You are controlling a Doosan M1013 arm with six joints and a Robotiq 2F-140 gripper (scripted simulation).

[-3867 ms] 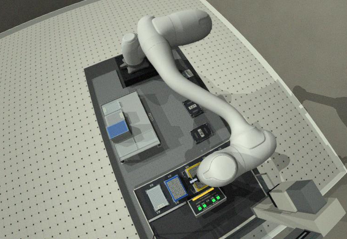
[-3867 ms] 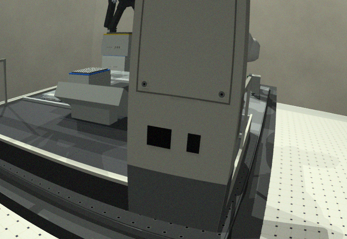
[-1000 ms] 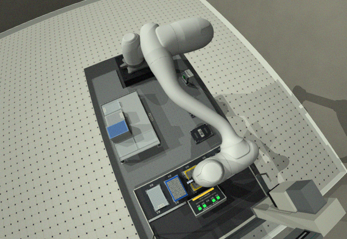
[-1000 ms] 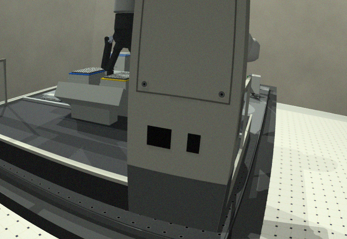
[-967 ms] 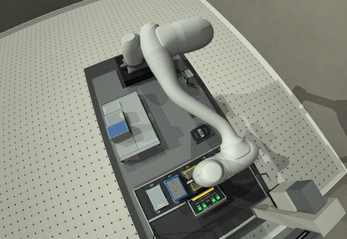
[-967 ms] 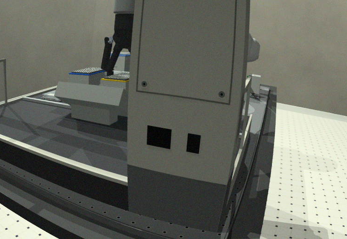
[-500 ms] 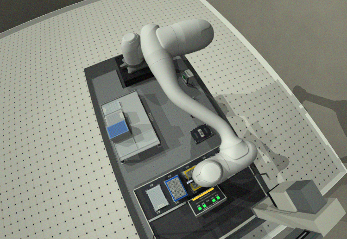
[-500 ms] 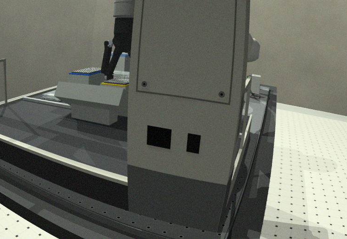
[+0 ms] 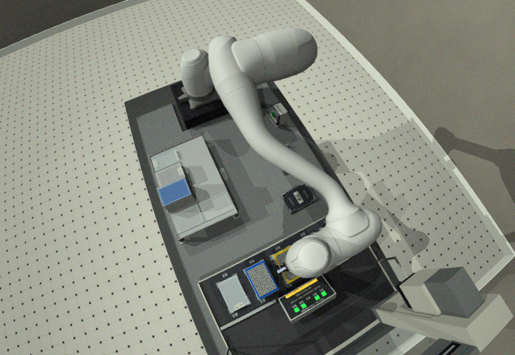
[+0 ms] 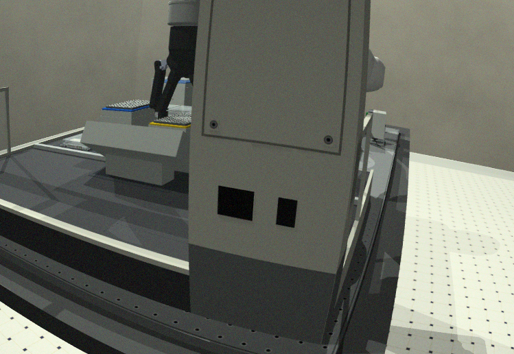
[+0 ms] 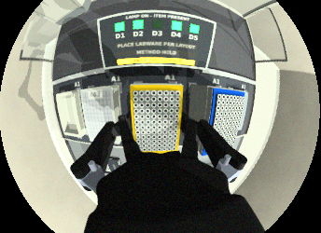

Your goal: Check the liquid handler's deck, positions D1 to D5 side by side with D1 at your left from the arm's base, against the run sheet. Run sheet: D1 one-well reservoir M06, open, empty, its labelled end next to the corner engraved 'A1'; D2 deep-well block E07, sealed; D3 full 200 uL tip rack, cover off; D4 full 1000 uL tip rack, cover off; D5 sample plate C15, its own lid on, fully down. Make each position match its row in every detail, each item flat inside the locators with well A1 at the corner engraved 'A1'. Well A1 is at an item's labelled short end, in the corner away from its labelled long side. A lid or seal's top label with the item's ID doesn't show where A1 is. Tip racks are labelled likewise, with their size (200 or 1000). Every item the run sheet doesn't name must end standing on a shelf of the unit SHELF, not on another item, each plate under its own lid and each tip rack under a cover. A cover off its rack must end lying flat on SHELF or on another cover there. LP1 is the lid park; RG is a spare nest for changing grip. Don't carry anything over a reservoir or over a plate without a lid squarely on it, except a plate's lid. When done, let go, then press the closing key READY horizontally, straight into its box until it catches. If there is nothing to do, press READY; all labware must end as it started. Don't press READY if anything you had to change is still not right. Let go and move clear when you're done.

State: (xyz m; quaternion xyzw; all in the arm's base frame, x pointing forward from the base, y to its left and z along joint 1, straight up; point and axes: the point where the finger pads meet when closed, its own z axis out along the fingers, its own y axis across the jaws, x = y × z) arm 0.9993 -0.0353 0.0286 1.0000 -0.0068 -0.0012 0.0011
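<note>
My gripper is now 1 cm to the right of the yellow-rimmed tip rack, 1 cm below it and 1 cm short of it. The rest, counted from my hand: flat lid (25 cm to the right, 3 cm below); then sealed deep-well block (12 cm to the left, 2 cm below); then blue-rimmed tip rack (12 cm to the right, 2 cm above, 1 cm ahead).
</note>
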